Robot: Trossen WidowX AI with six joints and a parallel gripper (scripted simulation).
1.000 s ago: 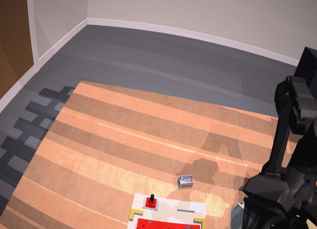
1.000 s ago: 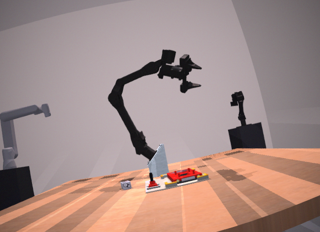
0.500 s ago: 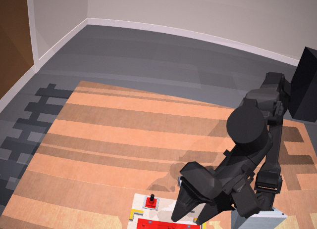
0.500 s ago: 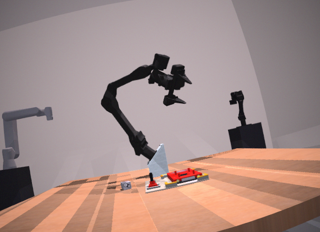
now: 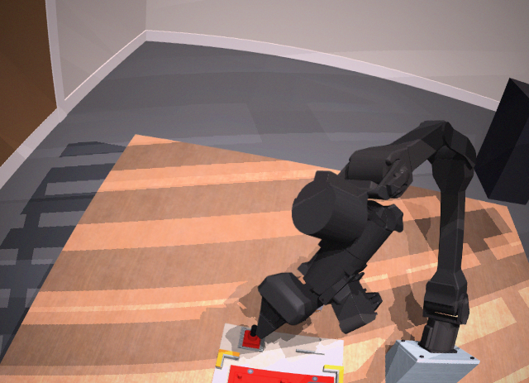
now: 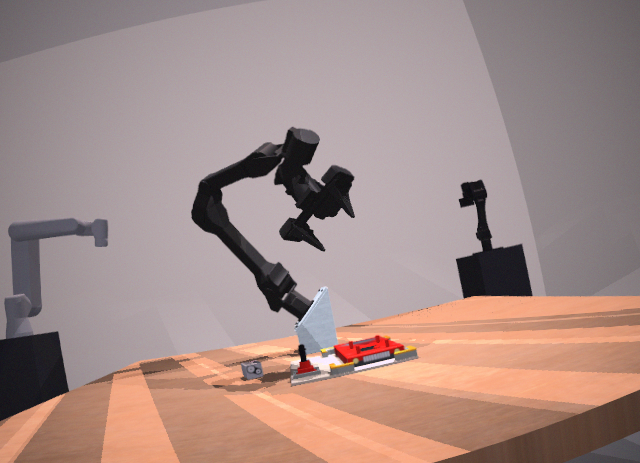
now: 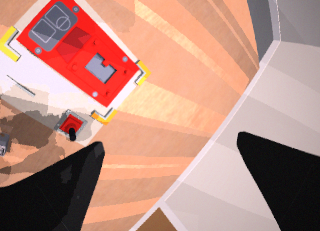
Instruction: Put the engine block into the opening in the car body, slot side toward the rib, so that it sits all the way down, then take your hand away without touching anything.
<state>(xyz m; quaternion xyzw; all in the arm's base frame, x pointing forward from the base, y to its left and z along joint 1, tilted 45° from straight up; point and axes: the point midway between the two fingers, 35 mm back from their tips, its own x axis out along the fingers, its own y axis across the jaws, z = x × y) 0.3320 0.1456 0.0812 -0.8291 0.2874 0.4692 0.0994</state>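
My gripper tip is now 240 mm above the engine block, 220 mm to the left of it and 90 mm past it.
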